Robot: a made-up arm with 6 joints.
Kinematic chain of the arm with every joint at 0, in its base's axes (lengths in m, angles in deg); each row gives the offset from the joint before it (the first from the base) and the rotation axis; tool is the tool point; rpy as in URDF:
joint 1: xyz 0 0 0.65 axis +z
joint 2: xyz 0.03 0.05 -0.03 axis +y
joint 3: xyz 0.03 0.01 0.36 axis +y
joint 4: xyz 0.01 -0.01 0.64 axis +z
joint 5: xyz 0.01 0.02 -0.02 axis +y
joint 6: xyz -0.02 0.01 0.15 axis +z
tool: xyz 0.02 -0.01 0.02 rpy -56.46 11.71 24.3
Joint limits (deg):
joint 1: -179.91..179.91
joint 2: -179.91..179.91
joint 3: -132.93..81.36
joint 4: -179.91..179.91
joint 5: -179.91..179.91
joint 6: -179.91..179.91
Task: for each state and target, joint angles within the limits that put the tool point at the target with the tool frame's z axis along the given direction. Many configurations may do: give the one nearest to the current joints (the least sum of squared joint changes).
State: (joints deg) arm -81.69 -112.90 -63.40 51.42 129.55 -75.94
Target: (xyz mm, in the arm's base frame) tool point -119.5 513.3 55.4 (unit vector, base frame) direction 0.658 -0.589 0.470
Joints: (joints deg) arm -61.13 -114.82 -48.34 56.44 150.48 -48.74
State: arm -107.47 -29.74 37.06 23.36 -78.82 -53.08
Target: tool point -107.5 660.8 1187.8 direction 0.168 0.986 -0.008
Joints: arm -80.08 -73.66 47.41 19.53 -106.69 -61.16
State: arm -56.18 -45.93 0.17 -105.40 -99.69 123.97
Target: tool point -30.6 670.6 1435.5 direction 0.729 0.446 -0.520
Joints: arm -71.02 -44.52 -1.27 -95.71 -58.13 117.13
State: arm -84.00 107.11 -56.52 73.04 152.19 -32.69
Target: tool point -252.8 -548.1 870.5 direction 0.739 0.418 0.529
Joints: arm -131.21 119.53 -82.96 114.08 128.20 8.63
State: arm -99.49 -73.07 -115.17 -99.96 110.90 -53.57
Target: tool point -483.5 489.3 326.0 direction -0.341 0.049 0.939
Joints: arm -55.68 -67.48 -77.91 -77.55 103.33 -55.70
